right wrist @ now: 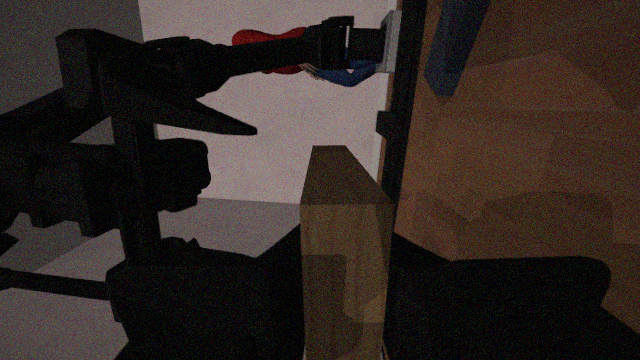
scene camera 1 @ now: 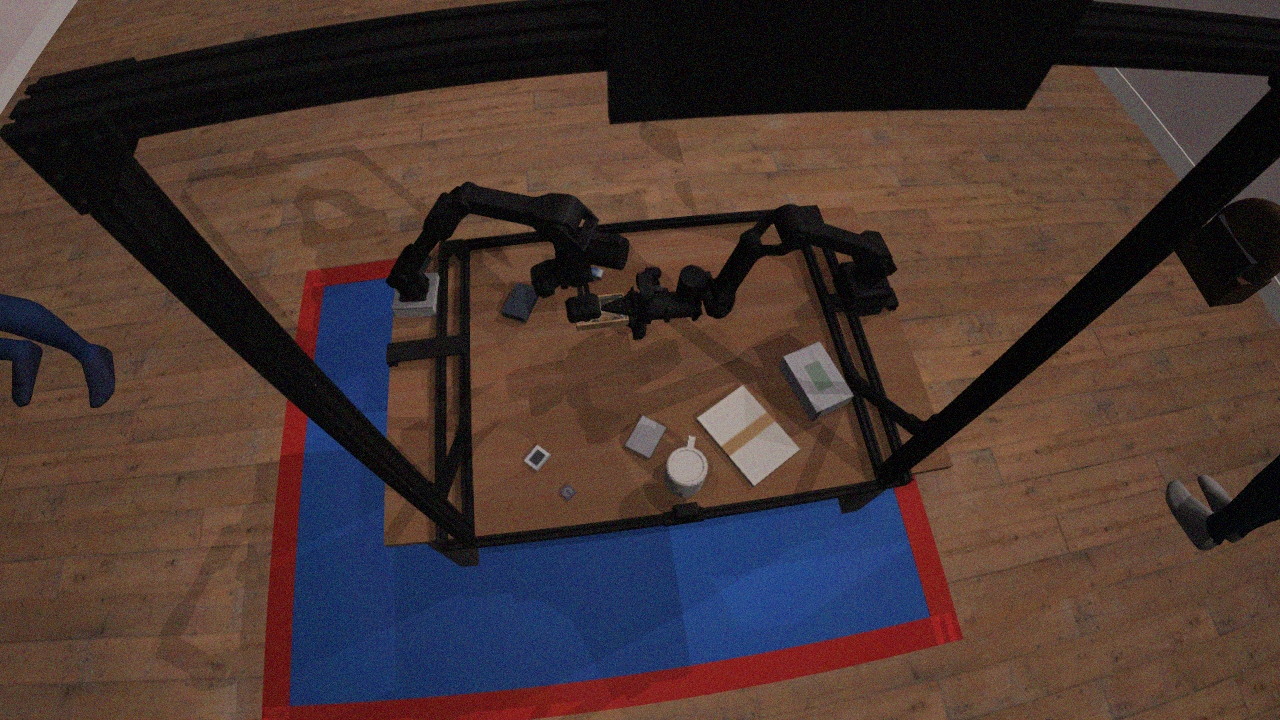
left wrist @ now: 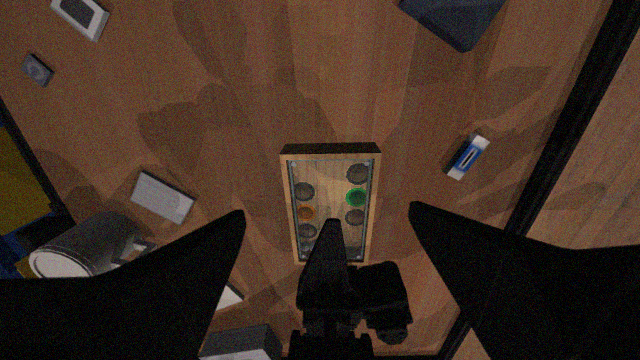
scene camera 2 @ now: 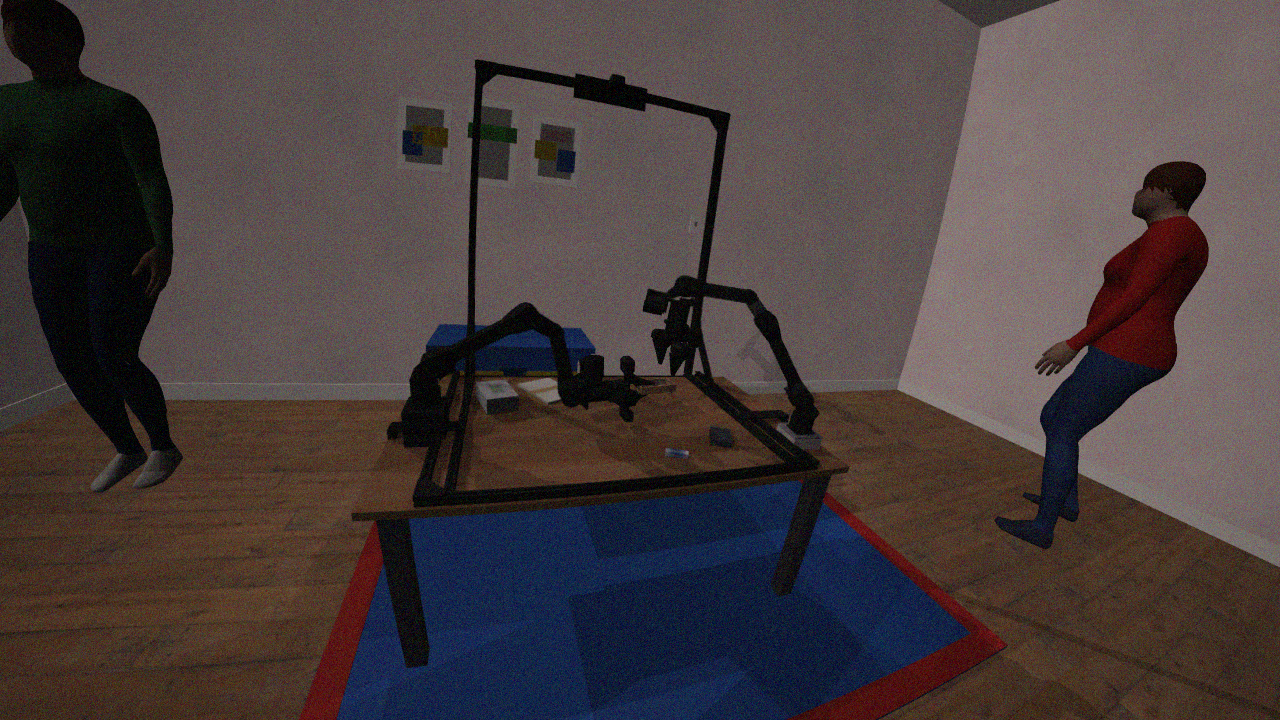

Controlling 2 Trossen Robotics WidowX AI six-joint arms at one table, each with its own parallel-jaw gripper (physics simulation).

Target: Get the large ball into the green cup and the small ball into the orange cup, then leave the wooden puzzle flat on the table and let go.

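Where they show: left gripper, fingertip midpoint: (right wrist: pixel 255 204) (left wrist: pixel 327 213) (scene camera 2: pixel 666 369); right gripper, fingertip midpoint: (right wrist: pixel 336 224) (left wrist: pixel 333 210) (scene camera 2: pixel 654 386); left arm's base, link origin: (right wrist: pixel 381 45) (scene camera 1: pixel 414 290) (scene camera 2: pixel 800 429); right arm's base, link origin: (scene camera 1: pixel 867 277) (scene camera 2: pixel 425 404).
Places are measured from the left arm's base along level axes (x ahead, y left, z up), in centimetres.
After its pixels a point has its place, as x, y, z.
The wooden puzzle (scene camera 1: pixel 597 324) {43.8, -16.8, 8.9} (scene camera 2: pixel 664 387) {42.4, -10.3, 9.1} (left wrist: pixel 376 210) {43.2, -10.2, 9.7} (right wrist: pixel 345 285) {49.7, -11.4, 8.0} is held above the table, roughly level. Its cup side faces up. In the left wrist view the green cup (left wrist: pixel 356 197) {42.4, -11.7, 9.4} is on the right side and the orange cup (left wrist: pixel 306 212) {44.4, -15.3, 9.1} on the left, among several dark cups. I cannot make out either ball. My right gripper (scene camera 2: pixel 640 386) {44.6, -13.0, 8.2} (right wrist: pixel 336 224) {44.6, -13.0, 8.2} is shut on the puzzle's near end, hiding part of it in the left wrist view. My left gripper (scene camera 2: pixel 668 354) {41.3, -14.2, 13.4} (right wrist: pixel 255 204) {41.3, -14.2, 13.4} is open and empty above the puzzle, fingers pointing down.
A dark blue box (scene camera 1: pixel 519 301) {25.2, -2.9, -2.3} (scene camera 2: pixel 721 437) {26.2, -0.5, -2.3} (left wrist: pixel 455 20) {27.6, -2.1, -2.3} and a blue-white block (scene camera 2: pixel 676 453) {42.2, 6.6, -2.9} (left wrist: pixel 467 157) {41.6, 5.6, -2.9} lie near the puzzle. A white mug (scene camera 1: pixel 686 467) {60.3, -46.7, 4.4} (left wrist: pixel 82 247) {57.3, -44.0, 2.9}, a grey slab (scene camera 1: pixel 645 436) {53.1, -37.1, -3.5} (left wrist: pixel 162 197) {52.7, -36.8, -3.5}, an open book (scene camera 1: pixel 729 420) {71.2, -34.3, -3.2} and a box (scene camera 1: pixel 827 398) {92.4, -31.9, 0.8} stand farther off.
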